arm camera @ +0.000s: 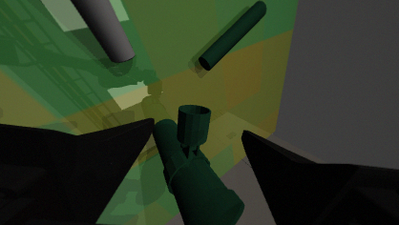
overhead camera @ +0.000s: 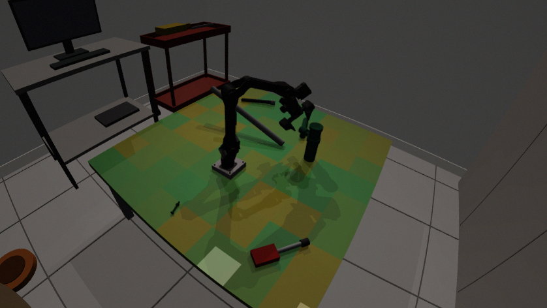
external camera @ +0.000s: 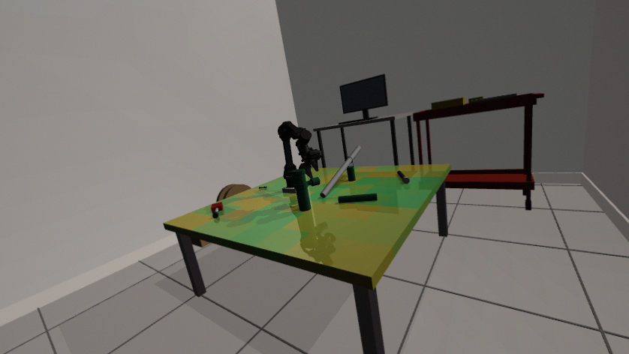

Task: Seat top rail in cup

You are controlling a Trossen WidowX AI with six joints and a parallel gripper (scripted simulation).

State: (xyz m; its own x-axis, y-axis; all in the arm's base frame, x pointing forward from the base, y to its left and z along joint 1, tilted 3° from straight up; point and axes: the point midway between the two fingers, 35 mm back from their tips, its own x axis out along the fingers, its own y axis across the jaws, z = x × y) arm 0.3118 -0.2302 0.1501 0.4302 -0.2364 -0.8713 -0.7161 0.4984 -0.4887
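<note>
The rail-end cup lies 3 cm to the right of my gripper tip and 3 cm below it. Round my gripper tip: loop cap post: 43 cm to the left, 5 cm below, 2 cm ahead; then bolt: 65 cm behind, 29 cm to the left, 15 cm below; then dark green cylinder: 20 cm ahead, 14 cm below, 3 cm to the left.
</note>
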